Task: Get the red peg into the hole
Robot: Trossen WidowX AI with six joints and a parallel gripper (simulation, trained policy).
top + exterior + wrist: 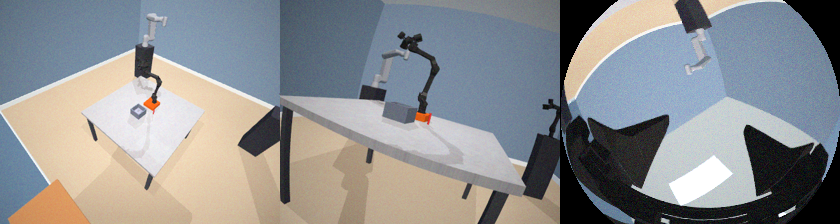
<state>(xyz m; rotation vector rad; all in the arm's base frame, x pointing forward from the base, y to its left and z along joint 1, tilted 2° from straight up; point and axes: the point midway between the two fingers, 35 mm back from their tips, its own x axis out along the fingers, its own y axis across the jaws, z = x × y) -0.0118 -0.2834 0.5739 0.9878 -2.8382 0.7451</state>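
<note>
My gripper tip is 170 mm short of the red peg, 440 mm to the right of it and 590 mm above it. Also, from my gripper tip: grey box: 330 mm ahead, 290 mm to the left, 600 mm below.
</note>
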